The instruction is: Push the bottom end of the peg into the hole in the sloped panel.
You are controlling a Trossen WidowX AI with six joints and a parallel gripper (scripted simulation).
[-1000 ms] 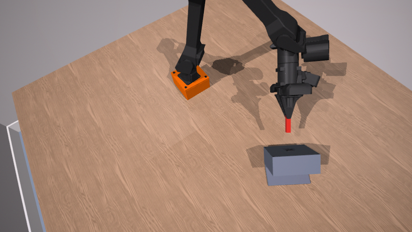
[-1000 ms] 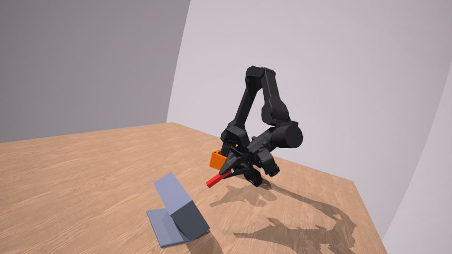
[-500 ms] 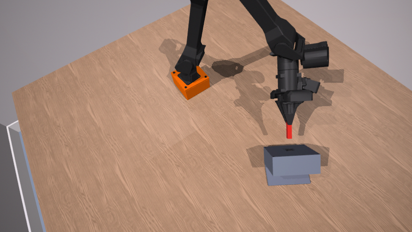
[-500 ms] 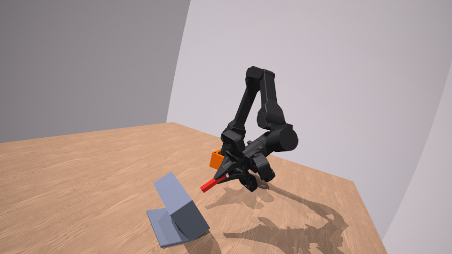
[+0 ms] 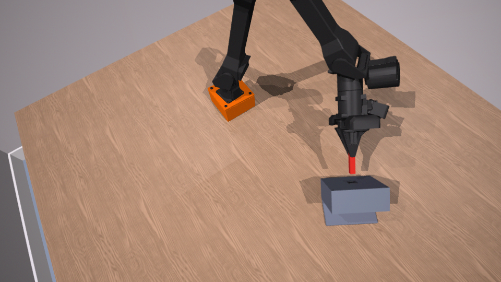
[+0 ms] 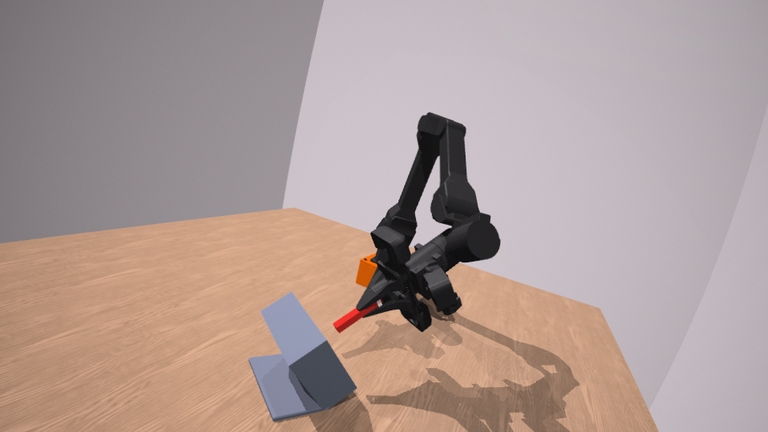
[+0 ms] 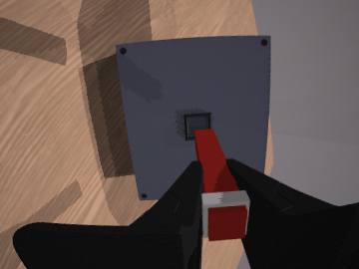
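The sloped panel is 6 cm ahead of my gripper tip, 5 cm to the right of it and 5 cm below it. From my gripper tip the other things lie so: flat grey foot plate: 11 cm below, 8 cm ahead, 6 cm to the right; red peg: 1 cm to the left, 1 cm behind, 1 cm above.
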